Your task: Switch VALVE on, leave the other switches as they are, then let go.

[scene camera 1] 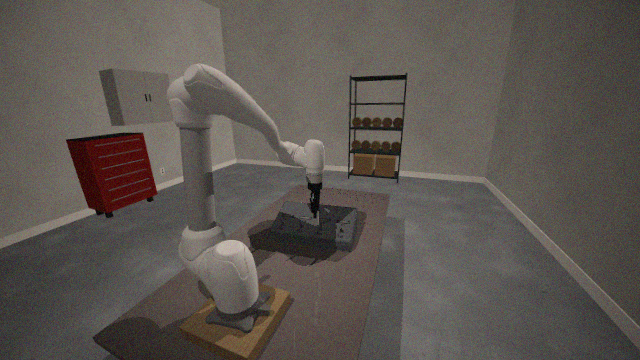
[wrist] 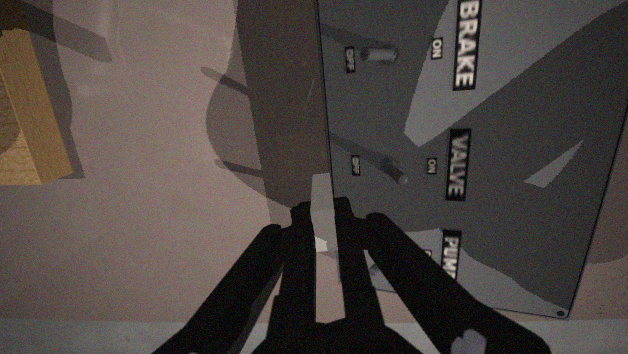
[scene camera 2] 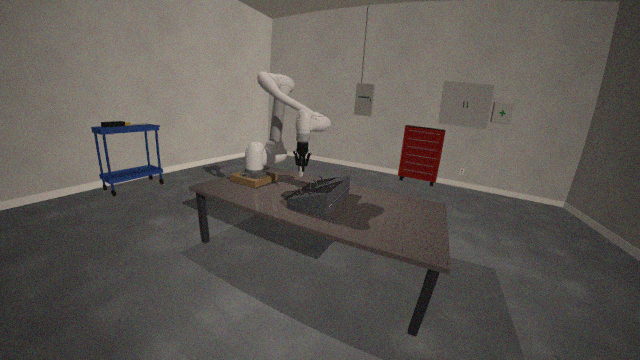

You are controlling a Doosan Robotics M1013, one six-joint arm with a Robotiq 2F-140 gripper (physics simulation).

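Places are measured from the arm's base along level axes (x ahead, y up, z right), in metres.
Pixels of known places: gripper, between the fingertips: (scene camera 1: 315,222) (wrist: 323,189) (scene camera 2: 301,176); arm's base, origin of its link: (scene camera 1: 239,308) (scene camera 2: 254,174).
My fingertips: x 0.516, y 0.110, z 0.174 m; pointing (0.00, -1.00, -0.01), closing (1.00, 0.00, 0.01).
Note:
For each thing: its top centre in the pictures, then the offset to it from my fingertips. Level surfaces: height alone.
- VALVE lever, centre of its top: (wrist: 400,180) dx +0.077, dy -0.030, dz +0.013 m
- BRAKE lever, centre of its top: (wrist: 382,51) dx +0.068, dy -0.039, dz -0.107 m
- PUMP label, centre of its top: (wrist: 451,260) dx +0.141, dy -0.053, dz +0.136 m
- brown table, height of its surface: dy -0.164 m
The dark switch panel (scene camera 1: 287,226) (scene camera 2: 310,204) (wrist: 520,220) sits on the table. In the wrist view the VALVE lever (wrist: 395,171) stands between its OFF label (wrist: 355,165) and ON label (wrist: 431,166), its tip leaning to the ON side. The BRAKE lever (wrist: 380,54) is farther up; its lean is hard to tell. The PUMP label (wrist: 451,255) shows partly; its lever is mostly hidden behind my finger. My gripper (scene camera 1: 316,218) (scene camera 2: 301,173) (wrist: 323,189) is shut and empty, pointing down near the panel's OFF-side edge, apart from the VALVE lever. VENT does not show in the wrist view.
The panel stands on the brown table (scene camera 1: 300,300) (scene camera 2: 415,230) (wrist: 150,225). The arm's wooden base block (scene camera 1: 220,337) (scene camera 2: 252,181) (wrist: 35,120) is on the OFF side. A red tool cabinet (scene camera 1: 120,170) (scene camera 2: 421,154), a shelf rack (scene camera 1: 378,77) and a blue cart (scene camera 2: 125,129) stand away from the table.

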